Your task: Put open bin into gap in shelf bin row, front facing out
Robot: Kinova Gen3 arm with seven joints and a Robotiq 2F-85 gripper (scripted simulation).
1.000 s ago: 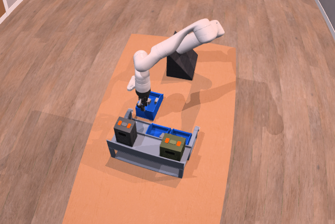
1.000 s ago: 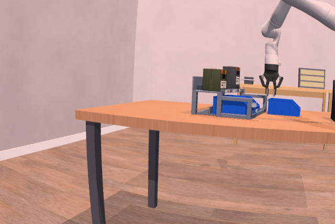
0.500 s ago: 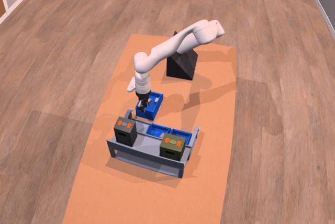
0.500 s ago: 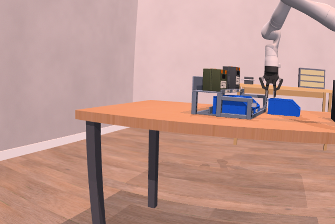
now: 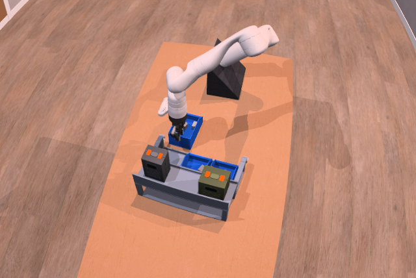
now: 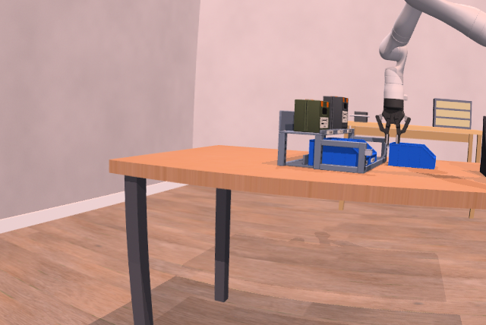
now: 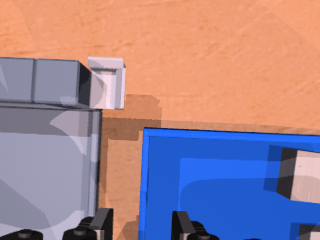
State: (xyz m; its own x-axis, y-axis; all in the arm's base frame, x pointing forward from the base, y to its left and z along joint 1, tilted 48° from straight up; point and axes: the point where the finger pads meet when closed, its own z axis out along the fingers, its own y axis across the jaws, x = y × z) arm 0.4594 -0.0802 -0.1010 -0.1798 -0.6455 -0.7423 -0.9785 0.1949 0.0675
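Now: hand 110 mm past the grey block and 70 mm above it. From my hand the other things lie so: grey shelf 170 mm ahead, 80 mm to the left, 20 mm below; dark grey box 220 mm ahead, 80 mm above, 50 mm to the right; olive box 260 mm ahead, 180 mm to the left, 70 mm above.
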